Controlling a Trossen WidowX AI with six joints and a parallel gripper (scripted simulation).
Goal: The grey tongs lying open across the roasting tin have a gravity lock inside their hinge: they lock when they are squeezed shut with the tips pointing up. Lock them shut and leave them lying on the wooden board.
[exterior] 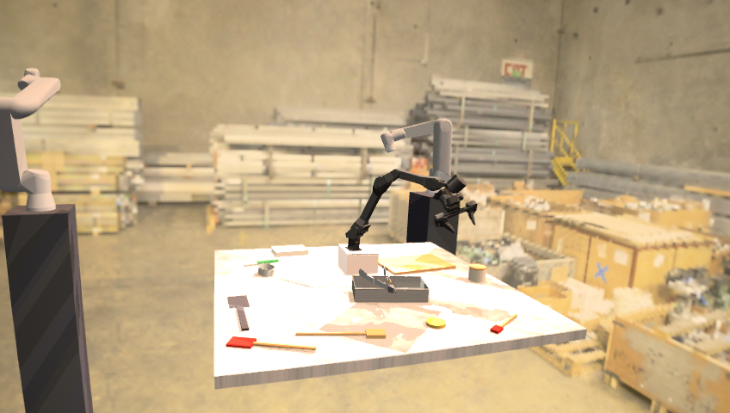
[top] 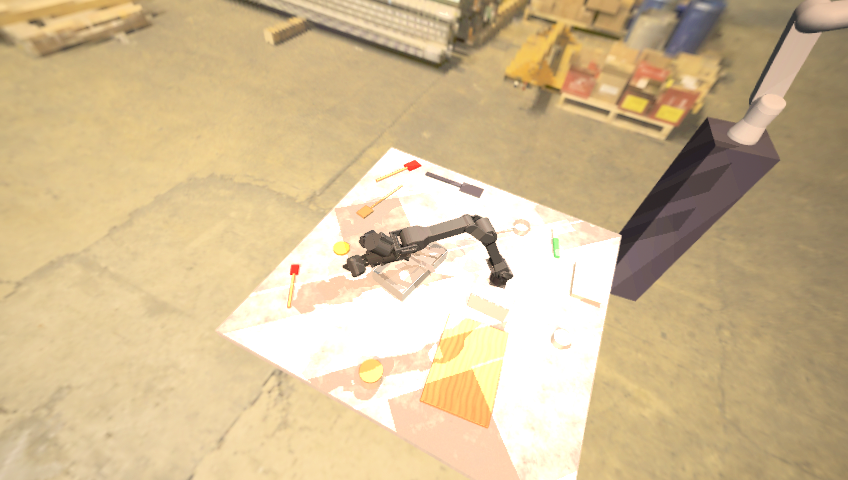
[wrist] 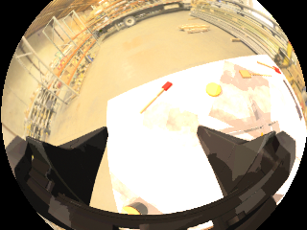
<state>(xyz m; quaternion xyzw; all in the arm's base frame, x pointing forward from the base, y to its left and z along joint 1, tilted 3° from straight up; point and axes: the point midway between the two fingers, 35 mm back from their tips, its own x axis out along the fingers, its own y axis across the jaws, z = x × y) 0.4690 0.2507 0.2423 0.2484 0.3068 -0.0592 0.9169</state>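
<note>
My gripper tip is 27 cm above the roasting tin, 26 cm to the left of it and 14 cm past it. The rest, counted from my gripper tip: small red brush 29 cm below, 29 cm ahead, 2 cm to the right; then wooden board 47 cm behind, 29 cm below, 8 cm to the left; then red spatula 86 cm to the right, 29 cm below, 12 cm ahead.
</note>
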